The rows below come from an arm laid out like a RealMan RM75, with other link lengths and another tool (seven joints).
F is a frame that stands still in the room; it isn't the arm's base.
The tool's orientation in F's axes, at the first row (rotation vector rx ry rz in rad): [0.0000 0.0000 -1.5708]
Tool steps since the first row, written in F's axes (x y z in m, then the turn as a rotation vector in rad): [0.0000 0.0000 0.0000 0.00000 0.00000 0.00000]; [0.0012 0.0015 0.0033 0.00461 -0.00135 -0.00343]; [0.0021 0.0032 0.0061 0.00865 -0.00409 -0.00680]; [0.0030 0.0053 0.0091 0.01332 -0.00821 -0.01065]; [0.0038 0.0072 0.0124 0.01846 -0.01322 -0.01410]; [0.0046 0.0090 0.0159 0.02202 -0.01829 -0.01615]
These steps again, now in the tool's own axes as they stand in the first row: [0.0000 0.0000 0.0000 0.00000 0.00000 0.00000]; [-0.0015 0.0012 0.0033 0.00135 0.00461 -0.00343]; [-0.0032 0.0021 0.0061 0.00409 0.00865 -0.00680]; [-0.0053 0.0030 0.0091 0.00821 0.01332 -0.01065]; [-0.0072 0.0038 0.0124 0.01322 0.01846 -0.01410]; [-0.0090 0.0046 0.0159 0.01829 0.02202 -0.01615]
